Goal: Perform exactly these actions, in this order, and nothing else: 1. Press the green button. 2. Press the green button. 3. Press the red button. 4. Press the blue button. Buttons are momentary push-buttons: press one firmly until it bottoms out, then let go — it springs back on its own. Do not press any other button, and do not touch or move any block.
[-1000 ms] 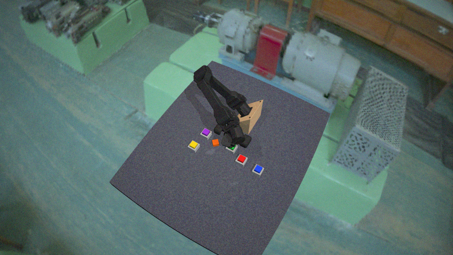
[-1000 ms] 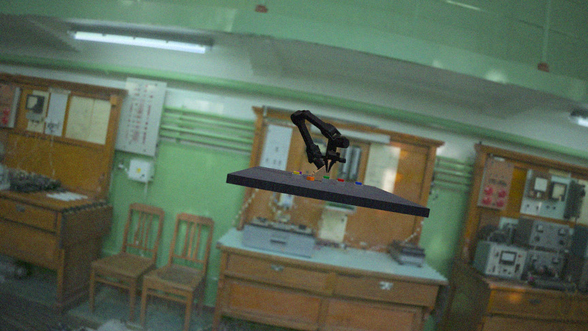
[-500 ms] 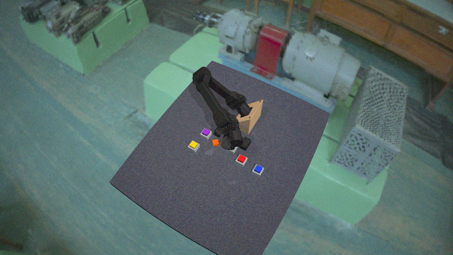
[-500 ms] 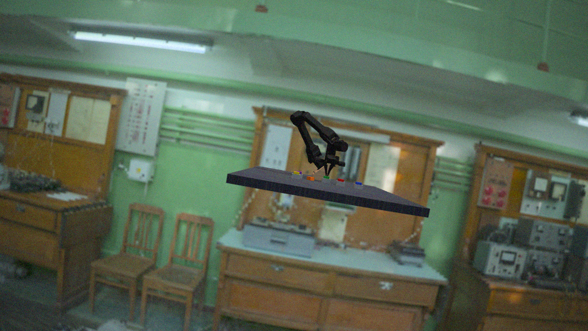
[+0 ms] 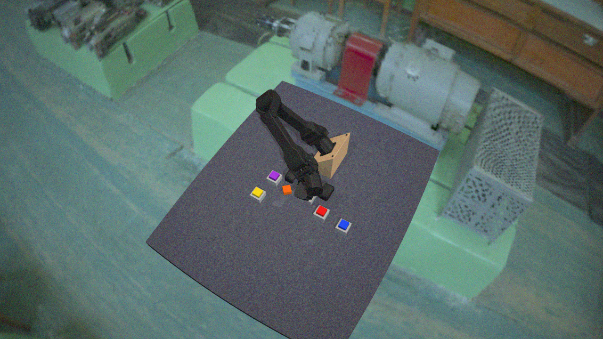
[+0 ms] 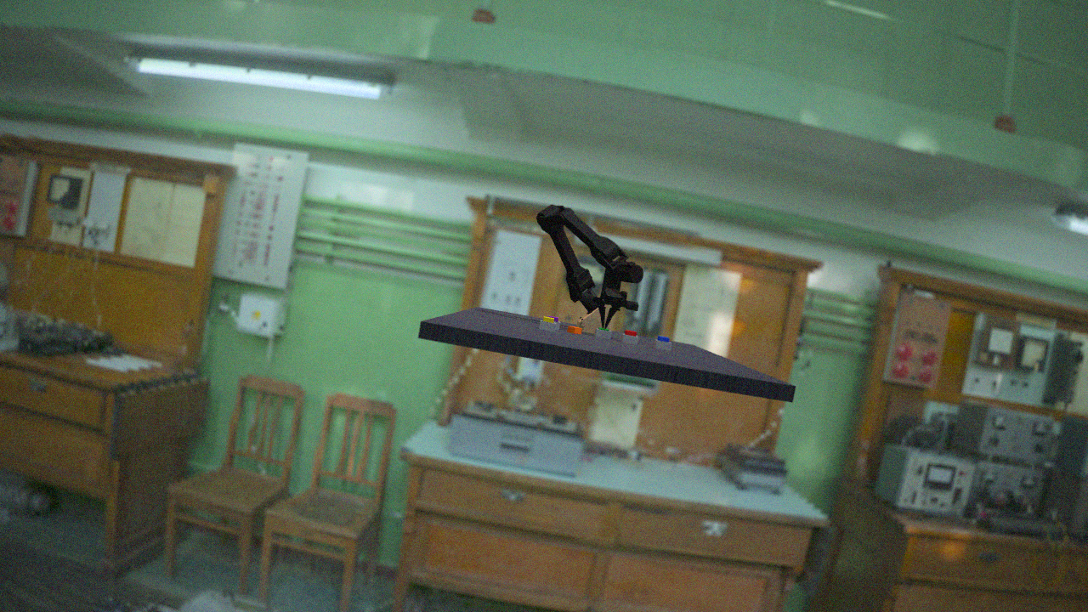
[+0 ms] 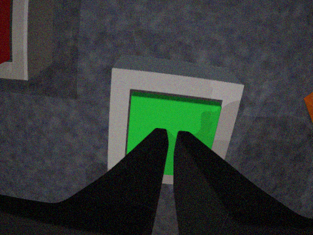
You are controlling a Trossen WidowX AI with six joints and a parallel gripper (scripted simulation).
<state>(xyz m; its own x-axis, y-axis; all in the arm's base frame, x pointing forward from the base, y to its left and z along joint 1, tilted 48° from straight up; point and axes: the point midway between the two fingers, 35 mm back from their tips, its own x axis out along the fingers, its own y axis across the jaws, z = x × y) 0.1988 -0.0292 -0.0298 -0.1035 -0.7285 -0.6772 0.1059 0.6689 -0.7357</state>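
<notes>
The green button lies 1 cm below my gripper tip. Also, from my gripper tip: red button (8 cm to the left, 5 cm ahead); purple button (16 cm to the right, 2 cm behind); orange block (9 cm to the right, 2 cm below, 1 cm ahead).
</notes>
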